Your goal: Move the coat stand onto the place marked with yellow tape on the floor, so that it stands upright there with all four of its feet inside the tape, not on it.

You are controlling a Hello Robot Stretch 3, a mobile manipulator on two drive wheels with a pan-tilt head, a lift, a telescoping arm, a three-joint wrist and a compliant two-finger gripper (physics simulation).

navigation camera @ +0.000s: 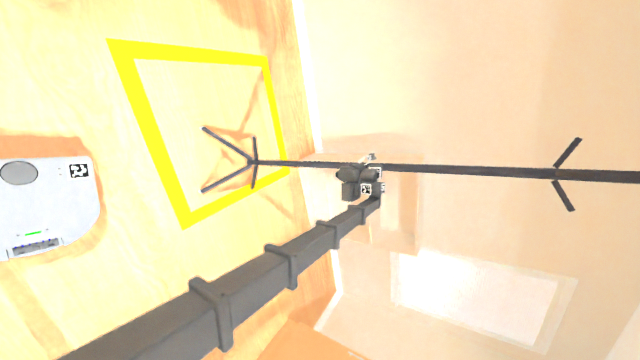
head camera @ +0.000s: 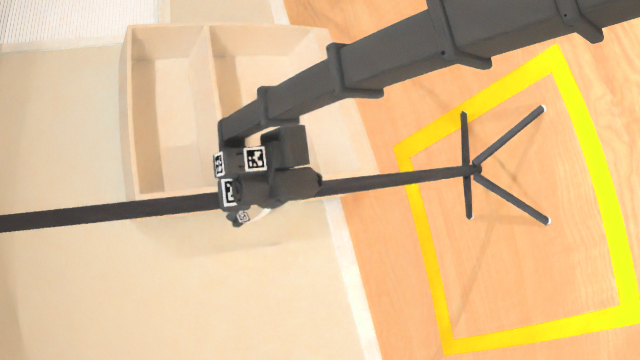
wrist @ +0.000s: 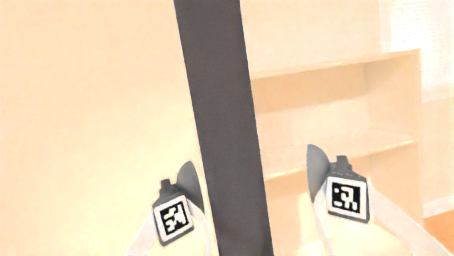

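Pixels of known places: robot's base, origin of the base link: (navigation camera: 20, 171).
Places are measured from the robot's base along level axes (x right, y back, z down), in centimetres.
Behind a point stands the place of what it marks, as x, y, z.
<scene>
The dark coat stand (head camera: 400, 180) @(81.7, 1.2, -56.7) (navigation camera: 450, 171) @(81.7, 2.0, -124.2) (wrist: 225, 110) @(81.7, 1.7, -101.2) looks nearly upright. Its four-legged base is within the yellow tape outline (head camera: 432, 255) @(126.2, -29.6, -0.1) (navigation camera: 155, 137) @(43.0, -12.9, 0.0), except that one foot (head camera: 463, 115) @(97.6, 21.0, -4.4) (navigation camera: 253, 187) @(98.3, 21.1, -4.2) appears over the tape band on the side nearest the arm. The other three feet appear inside the outline. Whether every foot touches the floor is hard to tell. My gripper (head camera: 232, 200) @(88.1, 2.7, -95.6) (navigation camera: 371, 167) @(88.1, 2.7, -95.6) (wrist: 250, 171) @(88.1, 2.7, -95.6) is open around the pole. In the wrist view the pole is close to the left finger, with a wide gap to the right finger. In the head view the gripper body hides part of the pole.
A pale wooden shelf unit (head camera: 127, 100) @(164.2, 44.2, -106.0) (wrist: 340, 65) @(168.7, 47.1, -104.0) stands by the wall behind the gripper. The white baseboard (head camera: 350, 270) @(176.0, -36.5, -4.9) runs beside the tape. My base (navigation camera: 55, 200) @(6.2, 9.5, -16.0) is across the tape from the wall. The stand's upper pegs (navigation camera: 567, 152) @(83.3, -4.4, -151.9) stick out high. An orange-brown surface (navigation camera: 305, 345) @(117.1, 156.9, -32.8) shows at the bottom.
</scene>
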